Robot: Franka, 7 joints.
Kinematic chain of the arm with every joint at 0, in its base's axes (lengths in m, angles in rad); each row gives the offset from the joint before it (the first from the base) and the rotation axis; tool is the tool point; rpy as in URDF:
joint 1: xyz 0 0 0.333 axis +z
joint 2: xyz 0 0 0 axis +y
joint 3: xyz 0 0 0.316 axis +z
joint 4: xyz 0.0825 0 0 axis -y
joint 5: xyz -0.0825 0 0.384 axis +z
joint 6: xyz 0 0 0 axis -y
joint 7: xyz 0.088 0 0 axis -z
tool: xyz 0 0 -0.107 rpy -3.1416 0 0
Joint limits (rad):
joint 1: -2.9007..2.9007
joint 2: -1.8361..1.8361
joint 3: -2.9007..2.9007
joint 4: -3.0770..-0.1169
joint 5: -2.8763..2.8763
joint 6: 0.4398..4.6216
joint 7: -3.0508..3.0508
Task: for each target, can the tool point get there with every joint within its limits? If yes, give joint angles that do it. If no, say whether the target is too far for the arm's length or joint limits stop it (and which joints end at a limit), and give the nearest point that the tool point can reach.
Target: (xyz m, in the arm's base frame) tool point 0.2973 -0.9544 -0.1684
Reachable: no: too far | nearest point 0.2281 -0.7321 -0.0516 | short by 0.260 m
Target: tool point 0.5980 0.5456 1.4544
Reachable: no: too far | nearest point 0.3709 0.3384 1.0286 | short by 0.525 m
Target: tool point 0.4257 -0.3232 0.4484
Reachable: yes | joints 0.6304 0.2956 -1.1724 -1.9646 -0.9689 1.4799 -1.7349
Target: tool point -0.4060 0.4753 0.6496
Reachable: yes | joints -1.5838 -0.9450 -1.3131 -1.2646 -2.0399 0.7977 -0.6390
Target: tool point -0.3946 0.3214 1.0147
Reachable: yes | joints 2.0523 0.4687 1.0130 -0.4011 0.5965 2.2770 0.4785
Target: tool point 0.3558 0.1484 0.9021
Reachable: yes | joints -1.8623 0.0012 1.9331 -1.2129 -1.1510 4.2440 -1.5706
